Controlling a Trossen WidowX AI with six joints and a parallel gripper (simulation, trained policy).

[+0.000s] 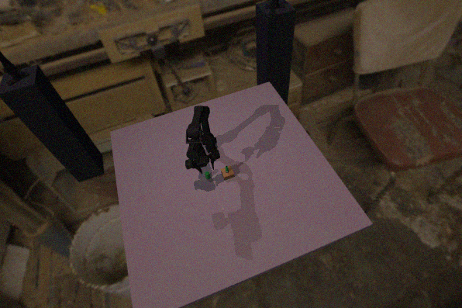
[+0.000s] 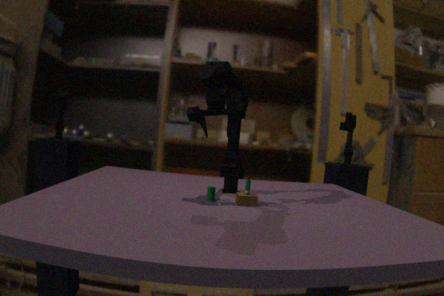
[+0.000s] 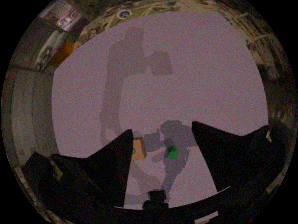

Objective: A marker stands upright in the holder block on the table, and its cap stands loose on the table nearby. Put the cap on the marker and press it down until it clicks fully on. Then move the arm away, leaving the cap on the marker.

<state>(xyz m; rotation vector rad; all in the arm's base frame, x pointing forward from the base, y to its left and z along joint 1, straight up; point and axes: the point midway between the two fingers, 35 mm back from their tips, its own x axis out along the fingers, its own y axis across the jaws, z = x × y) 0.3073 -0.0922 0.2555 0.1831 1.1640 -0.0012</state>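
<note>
Right now the green cap is 110 mm behind my gripper tip and 200 mm below it. The rest, counted from my gripper tip: tan holder block 80 mm behind, 120 mm to the left, 210 mm below.
</note>
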